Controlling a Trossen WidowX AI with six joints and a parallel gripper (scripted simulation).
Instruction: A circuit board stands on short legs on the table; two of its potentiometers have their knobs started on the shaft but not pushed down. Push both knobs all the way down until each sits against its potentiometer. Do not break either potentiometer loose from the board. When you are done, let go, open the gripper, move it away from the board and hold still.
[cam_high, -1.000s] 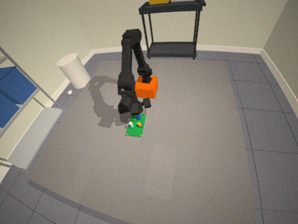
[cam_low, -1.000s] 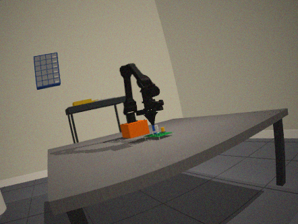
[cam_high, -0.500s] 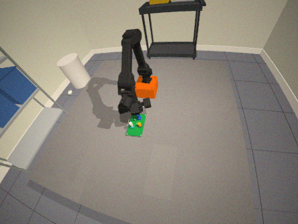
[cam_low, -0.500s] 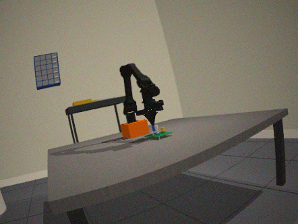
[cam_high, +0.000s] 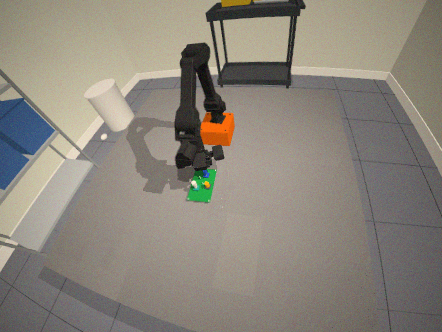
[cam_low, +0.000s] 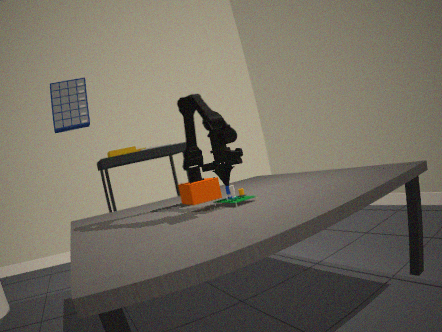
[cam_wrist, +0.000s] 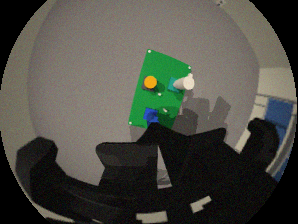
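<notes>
Right now the blue knob is 1 cm below my gripper tip. The rest, counted from my gripper tip: white knob 8 cm ahead, 1 cm to the right, 1 cm below.
</notes>
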